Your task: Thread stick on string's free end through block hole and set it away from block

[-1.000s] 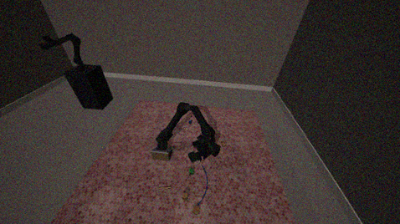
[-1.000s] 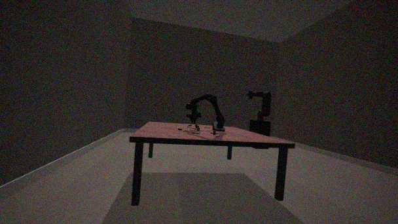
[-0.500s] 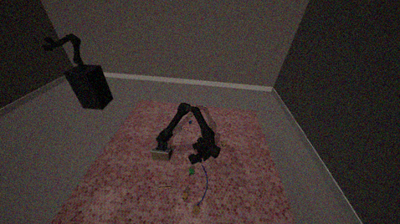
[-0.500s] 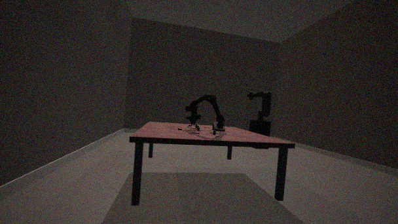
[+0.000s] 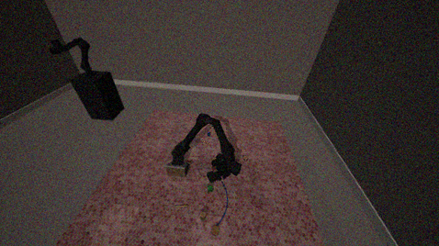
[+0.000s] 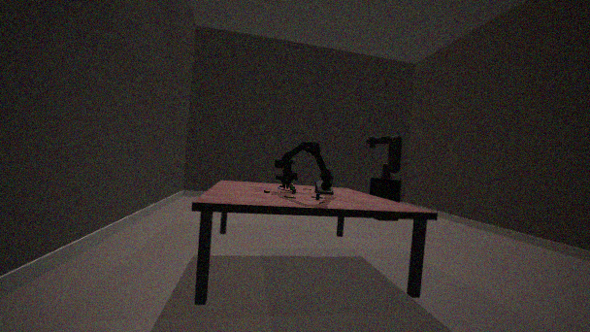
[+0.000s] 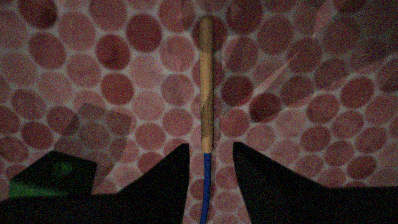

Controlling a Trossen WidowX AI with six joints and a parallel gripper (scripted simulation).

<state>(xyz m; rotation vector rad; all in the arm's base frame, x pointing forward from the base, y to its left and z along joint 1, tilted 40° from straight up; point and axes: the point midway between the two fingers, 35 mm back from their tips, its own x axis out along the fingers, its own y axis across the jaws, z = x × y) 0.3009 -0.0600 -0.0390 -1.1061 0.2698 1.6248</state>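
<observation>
Now: the thin wooden stick 10 mm behind my gripper tip, 10 mm to the left of it and 10 mm below it. The rest, counted from my gripper tip: wooden spool 90 mm behind, 230 mm to the right; green block 70 mm behind, 70 mm to the right; round wooden button 20 mm behind, 290 mm to the right, 10 mm below.
</observation>
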